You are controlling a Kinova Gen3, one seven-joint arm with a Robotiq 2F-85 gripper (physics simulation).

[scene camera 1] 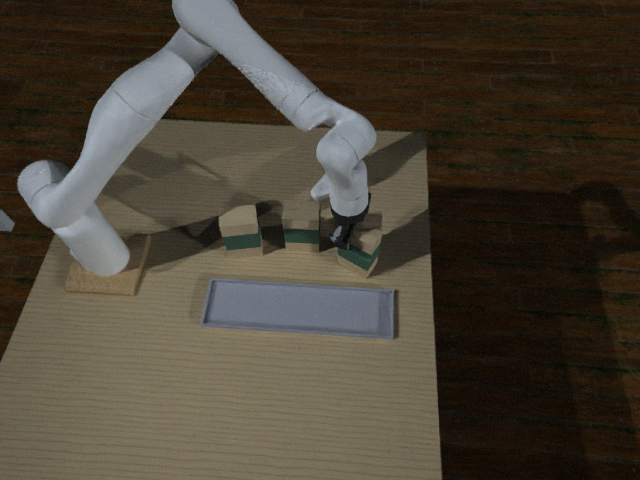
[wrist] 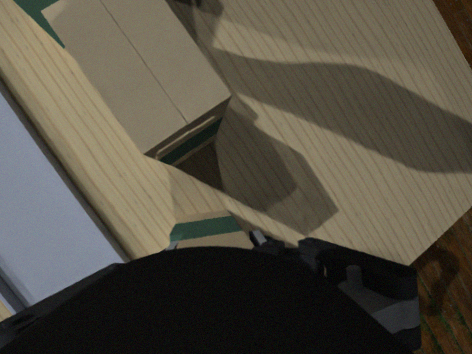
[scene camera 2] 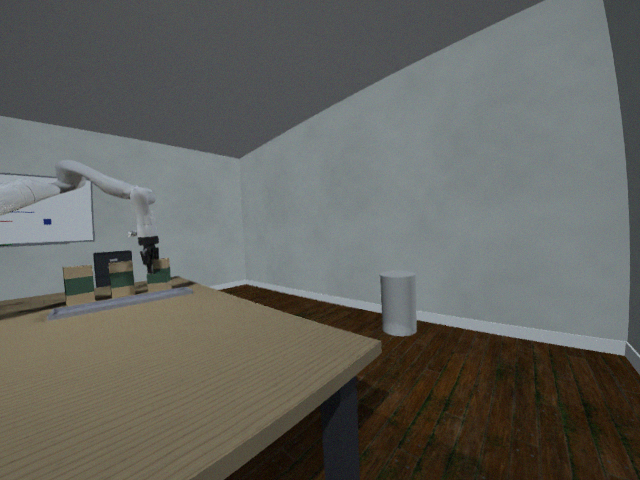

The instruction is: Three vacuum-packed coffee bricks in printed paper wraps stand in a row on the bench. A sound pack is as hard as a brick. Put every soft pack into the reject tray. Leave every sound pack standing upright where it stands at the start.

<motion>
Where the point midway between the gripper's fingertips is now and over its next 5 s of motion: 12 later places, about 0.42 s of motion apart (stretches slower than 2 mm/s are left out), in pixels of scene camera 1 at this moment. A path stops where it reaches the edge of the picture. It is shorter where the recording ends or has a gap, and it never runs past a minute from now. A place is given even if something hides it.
The gripper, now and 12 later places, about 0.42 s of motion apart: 351, 237; 351, 238; 351, 238; 349, 233; 349, 227; 338, 247; 330, 264; 321, 280; 320, 280; 320, 280; 319, 280; 320, 281; 320, 286
</motion>
